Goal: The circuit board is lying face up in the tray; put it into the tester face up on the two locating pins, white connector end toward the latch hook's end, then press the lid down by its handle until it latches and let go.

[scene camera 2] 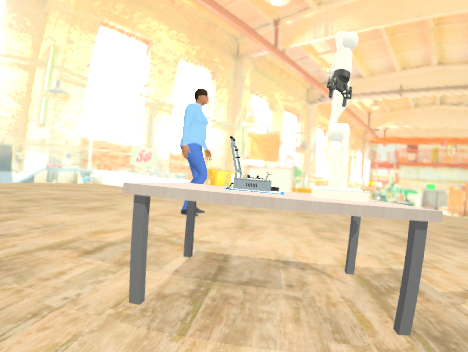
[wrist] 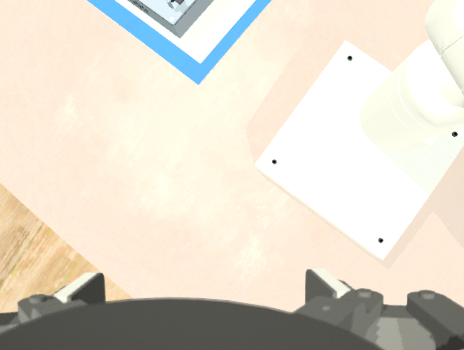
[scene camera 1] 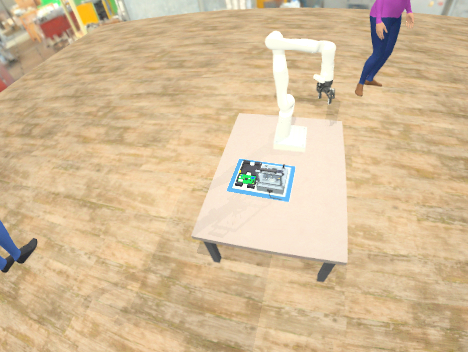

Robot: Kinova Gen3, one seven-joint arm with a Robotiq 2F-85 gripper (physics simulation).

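Pixels of known places: gripper, fingertip midpoint: point(scene camera 2: 337, 103) point(wrist: 205, 294) point(scene camera 1: 324, 101); arm's base, link origin: point(scene camera 2: 336, 187) point(wrist: 390, 118) point(scene camera 1: 283, 133).
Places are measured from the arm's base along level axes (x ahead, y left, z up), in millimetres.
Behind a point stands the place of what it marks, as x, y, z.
The green circuit board point(scene camera 1: 246, 179) {454, -190, -35} lies in the black tray point(scene camera 1: 252, 170) {369, -167, -37}, at the left of the blue-edged mat; its connector end is too small to tell. The grey tester point(scene camera 1: 271, 188) {527, -11, -1} point(scene camera 2: 252, 185) {434, 70, -26} point(wrist: 181, 28) {347, 63, -26} stands beside it on the mat. Its lid point(scene camera 2: 236, 159) {539, -47, 105} stands raised, tilted slightly back. The locating pins and latch hook are too small to make out clearly. My gripper point(scene camera 1: 327, 98) {82, 256, 364} point(scene camera 2: 338, 98) {82, 256, 364} point(wrist: 205, 294) {82, 256, 364} is open and empty, high up and well away from the board and tester. In the wrist view one corner of the tester shows at the top.
The mat point(scene camera 1: 291, 184) {435, 107, -53} point(wrist: 198, 75) {284, 106, -53} lies on the table point(scene camera 1: 310, 220) {683, 247, -55} point(scene camera 2: 300, 200) {239, 463, -58} point(wrist: 150, 175) {248, 284, -55}. The arm's white base plate point(scene camera 1: 290, 146) {120, 65, -13} point(scene camera 2: 340, 193) {24, 174, -26} point(wrist: 320, 165) {43, 118, -7} stands behind the mat. A person in purple point(scene camera 1: 387, 35) and one in light blue point(scene camera 2: 195, 125) are on the floor beyond the table.
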